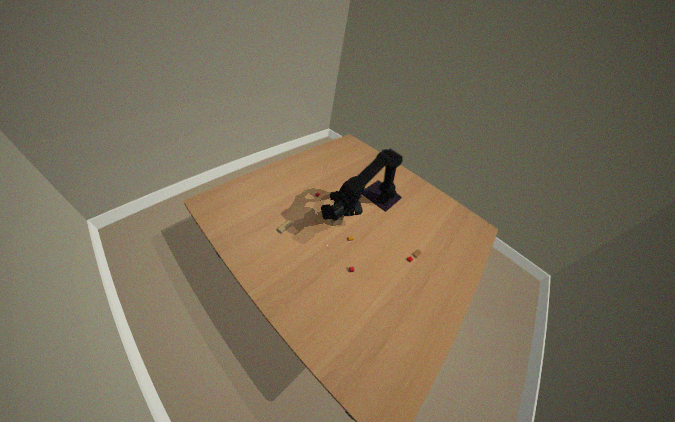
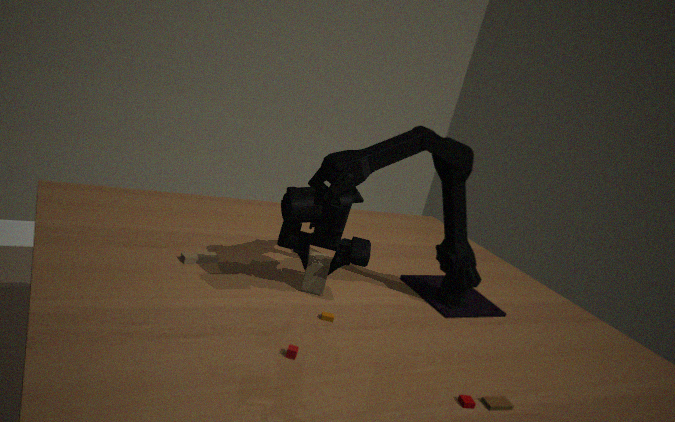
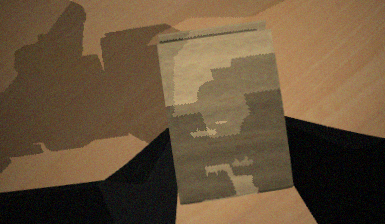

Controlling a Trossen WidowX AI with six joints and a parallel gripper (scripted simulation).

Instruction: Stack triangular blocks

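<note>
Right now my gripper tip is 10 mm short of the triangular block, 10 mm to the right of it and 10 mm below it. Also, from my gripper tip: yellow cube 40 mm ahead, 120 mm to the left, 40 mm below; then small brown tile 100 mm behind, 420 mm to the left, 40 mm below.
</note>
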